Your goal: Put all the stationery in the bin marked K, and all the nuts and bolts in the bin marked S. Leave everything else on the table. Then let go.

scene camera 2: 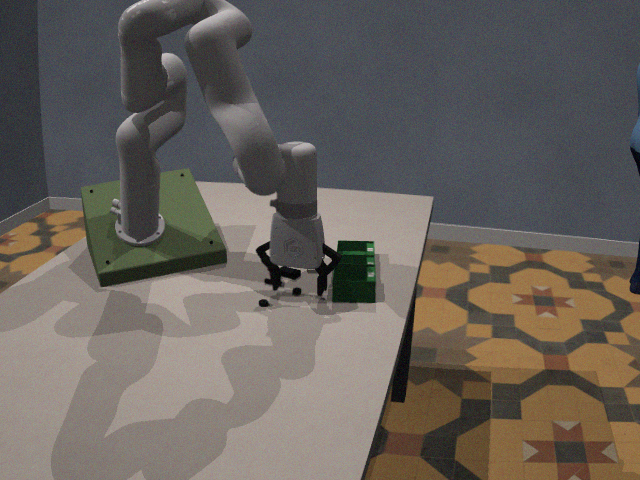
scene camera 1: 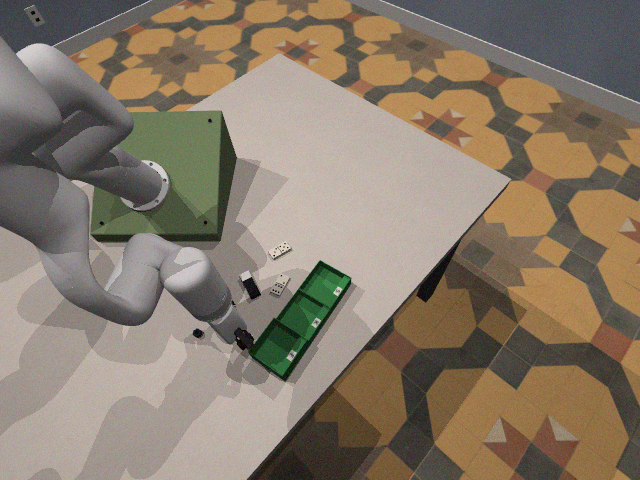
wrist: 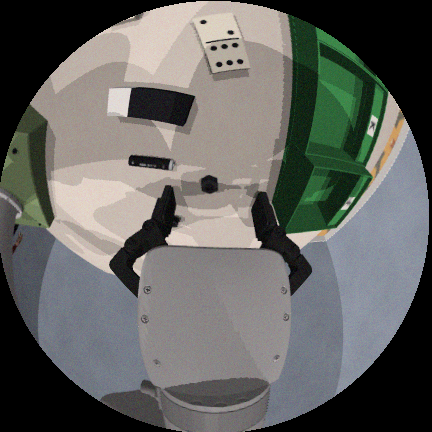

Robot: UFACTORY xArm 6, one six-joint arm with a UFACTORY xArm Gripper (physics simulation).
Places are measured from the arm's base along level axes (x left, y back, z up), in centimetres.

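Pixels of known places: gripper, fingertip midpoint: (scene camera 2: 298,290) (wrist: 215,196); arm's base at its link origin: (scene camera 2: 139,227) (scene camera 1: 145,186).
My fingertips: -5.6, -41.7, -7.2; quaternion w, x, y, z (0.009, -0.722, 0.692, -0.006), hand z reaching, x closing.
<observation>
Ahead of a thing's pixels: the offset from my fingertips to its top centre, as dx, dy, dz. "*": to the spot under its first point.
My gripper (scene camera 1: 244,338) (scene camera 2: 299,290) (wrist: 215,196) is open and low over the table, beside the green tray. A black hex nut {+1.0, +0.7, -0.3} (scene camera 2: 296,291) (wrist: 209,184) lies on the table, seen between the spread fingers but not gripped; the gripper hides it in scene camera 1. A second dark nut {-6.1, +5.2, -0.3} (scene camera 1: 197,333) (scene camera 2: 263,302) (wrist: 176,220) lies farther from the tray, partly behind a finger in the wrist view. A black and white eraser {+8.9, +6.1, +0.1} (scene camera 1: 251,287) (wrist: 160,105) lies on the table. The K bin {+12.4, -8.4, +3.5} (scene camera 1: 301,313) (wrist: 334,117) is the middle compartment. The end bin {* +20.5, -5.3, -0.4} (scene camera 1: 321,284) appears marked S.
A black battery {+3.3, +6.4, -0.1} (wrist: 151,162) lies between eraser and nuts. Two dominoes lie beyond: one domino {+13.9, +1.4, -0.4} (scene camera 1: 279,285) (wrist: 222,45) near the tray, another domino {+19.7, +8.4, -0.4} (scene camera 1: 280,250) farther off. The tray's third compartment {* +4.1, -8.0, -0.5} (scene camera 1: 273,343) (wrist: 322,192) is nearest the gripper. The green robot base (scene camera 1: 191,134) stands behind.
</observation>
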